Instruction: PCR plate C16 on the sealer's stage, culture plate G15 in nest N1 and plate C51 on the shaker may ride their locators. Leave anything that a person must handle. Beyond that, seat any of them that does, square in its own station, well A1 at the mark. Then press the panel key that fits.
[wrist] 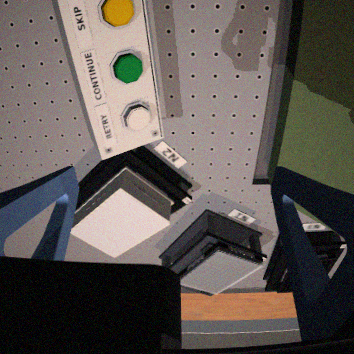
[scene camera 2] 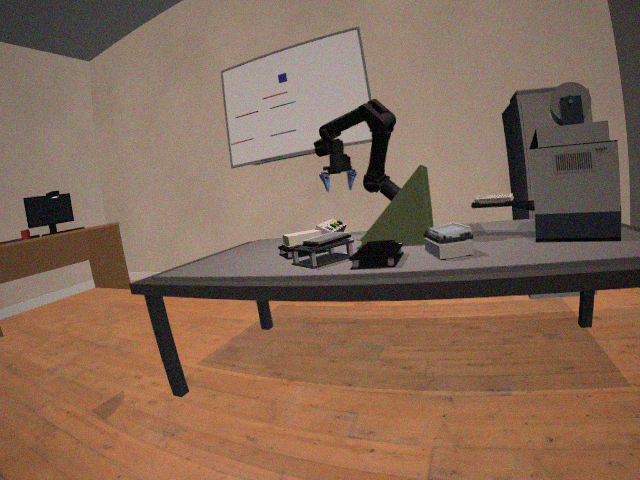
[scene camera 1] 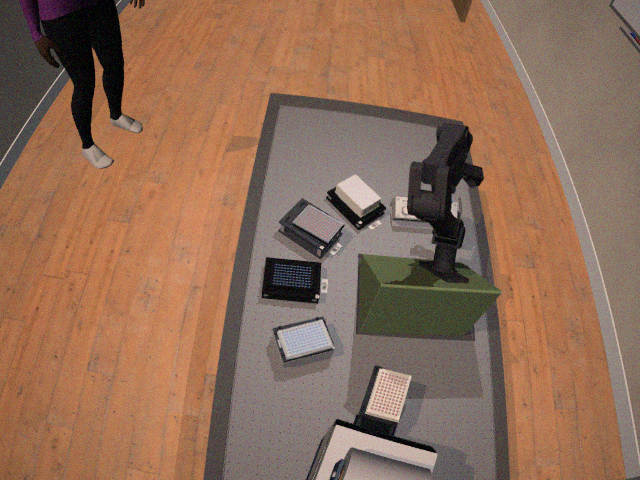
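PCR plate C16 (scene camera 1: 388, 394) (scene camera 2: 493, 197), pale with reddish wells, is on the sealer's extended stage (scene camera 1: 370, 425). Culture plate G15 (scene camera 1: 317, 223) (scene camera 2: 327, 238) (wrist: 222, 271) is on raised nest N1 (scene camera 1: 295, 209) (wrist: 200, 235). Plate C51 (scene camera 1: 305, 339) (scene camera 2: 450, 229), pale blue, is on the shaker (scene camera 2: 449, 250). Their exact seating and well A1 are too small to tell. My gripper (scene camera 2: 339, 190) (wrist: 174, 177) is open and empty, high above the nests. The key panel (scene camera 1: 399, 209) (scene camera 2: 330, 226) (wrist: 116, 95) shows yellow, green and white keys in the wrist view; the arm partly hides it in scene camera 1.
A white block (scene camera 1: 358, 194) (scene camera 2: 301, 237) (wrist: 120, 222) is on black nest N2. A black station (scene camera 1: 292, 279) (scene camera 2: 377, 254) holds a dark plate. A green wedge (scene camera 1: 423, 310) (scene camera 2: 405, 219) stands at the arm's base. The sealer (scene camera 2: 576, 180) stands at the table's end. A person stands beyond the table.
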